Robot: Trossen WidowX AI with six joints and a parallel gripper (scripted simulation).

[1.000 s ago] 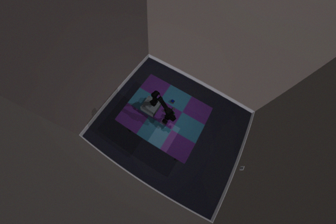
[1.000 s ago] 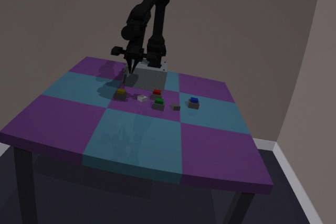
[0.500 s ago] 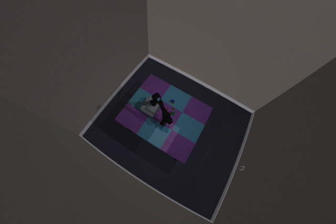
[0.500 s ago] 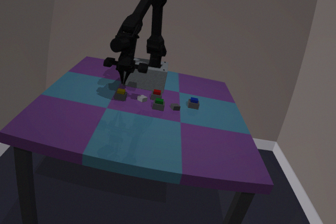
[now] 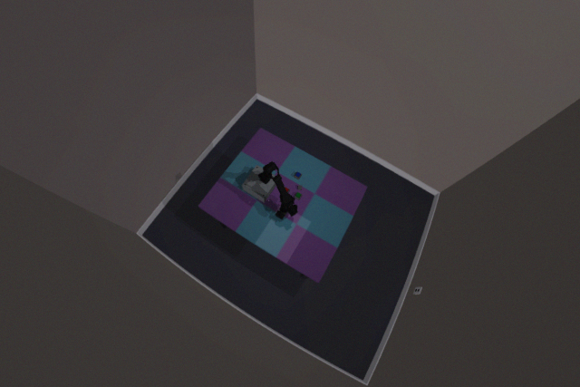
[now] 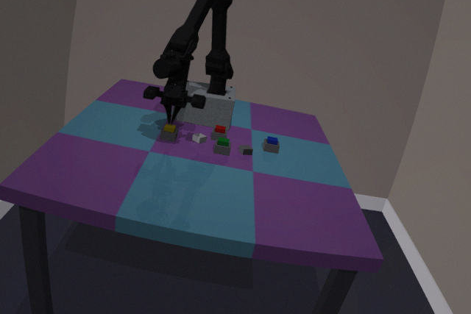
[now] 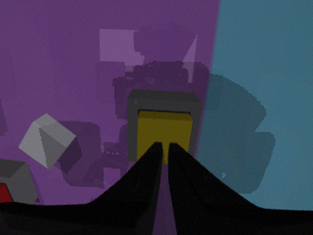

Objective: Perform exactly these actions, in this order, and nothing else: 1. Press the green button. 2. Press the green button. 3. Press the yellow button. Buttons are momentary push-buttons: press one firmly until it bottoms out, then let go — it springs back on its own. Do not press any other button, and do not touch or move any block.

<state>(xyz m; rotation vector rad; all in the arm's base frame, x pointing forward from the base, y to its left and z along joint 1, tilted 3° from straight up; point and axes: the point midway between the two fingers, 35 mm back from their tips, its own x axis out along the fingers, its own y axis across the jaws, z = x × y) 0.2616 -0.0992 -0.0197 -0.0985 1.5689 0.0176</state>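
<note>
The yellow button lies 20 mm below my gripper tip. The rest, counted from my gripper tip: green button: 170 mm to the left, 20 mm below, 10 mm ahead; then red button: 150 mm to the left, 90 mm behind, 20 mm below; then white block: 90 mm to the left, 40 mm below, 30 mm behind.
</note>
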